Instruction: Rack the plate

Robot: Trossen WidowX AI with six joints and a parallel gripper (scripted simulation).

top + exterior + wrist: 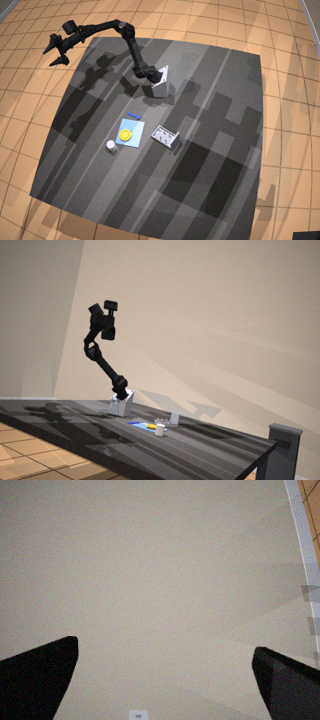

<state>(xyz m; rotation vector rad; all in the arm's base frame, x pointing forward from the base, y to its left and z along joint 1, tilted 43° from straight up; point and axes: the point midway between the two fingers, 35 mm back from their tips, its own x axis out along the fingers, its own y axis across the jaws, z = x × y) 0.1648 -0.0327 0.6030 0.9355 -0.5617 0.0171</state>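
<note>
My gripper tip is now 50 cm above the yellow plate, 35 cm to the right of it and 7 cm short of it. From my gripper tip the other things lie so: white cup (49 cm below, 31 cm to the left, 15 cm ahead); then light blue mat (51 cm below, 37 cm to the left, 4 cm ahead); then dish rack (56 cm to the left, 49 cm below, 2 cm ahead).
</note>
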